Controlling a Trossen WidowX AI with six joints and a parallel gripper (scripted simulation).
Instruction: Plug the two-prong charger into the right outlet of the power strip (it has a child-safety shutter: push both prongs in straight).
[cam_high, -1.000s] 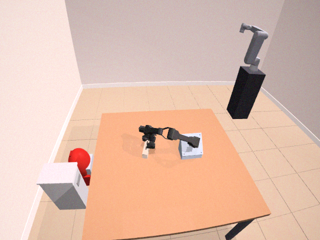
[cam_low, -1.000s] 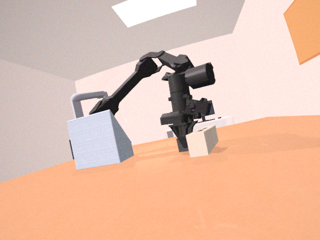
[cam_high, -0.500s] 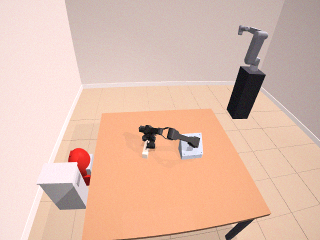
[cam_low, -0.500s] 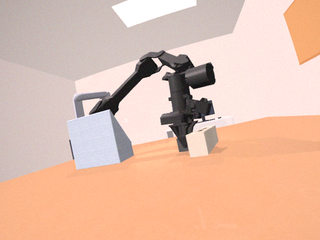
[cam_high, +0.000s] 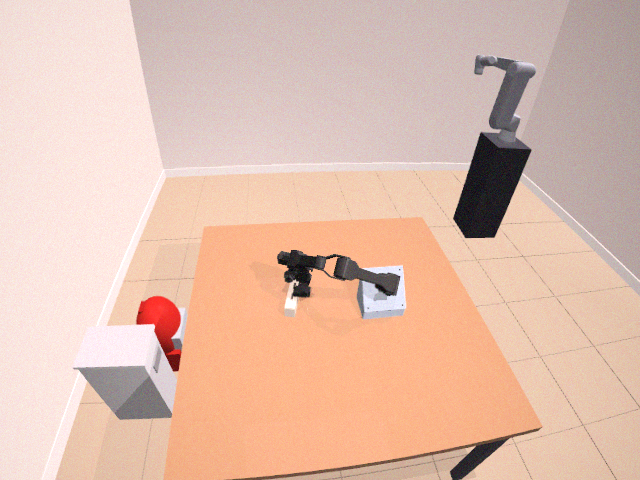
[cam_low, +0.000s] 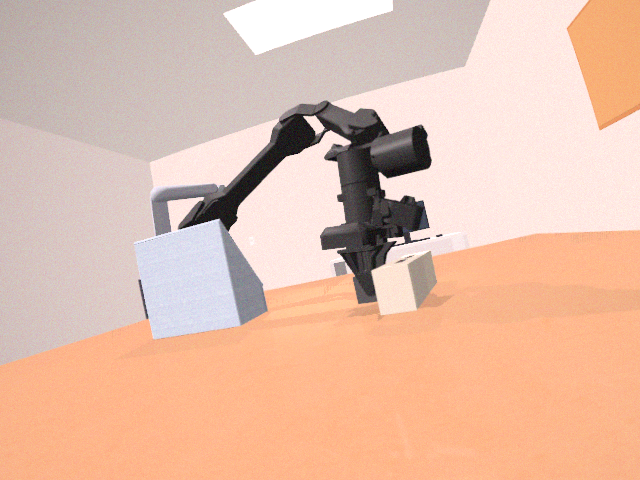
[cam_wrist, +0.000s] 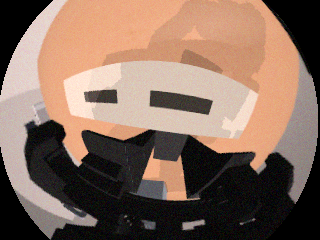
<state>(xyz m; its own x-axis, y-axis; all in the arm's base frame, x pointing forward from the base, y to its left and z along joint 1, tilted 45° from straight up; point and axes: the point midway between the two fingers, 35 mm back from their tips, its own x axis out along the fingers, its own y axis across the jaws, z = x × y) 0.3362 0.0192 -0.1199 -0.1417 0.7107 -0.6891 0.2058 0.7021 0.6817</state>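
My gripper tip is 20 mm short of the two-prong charger and 10 mm below it.
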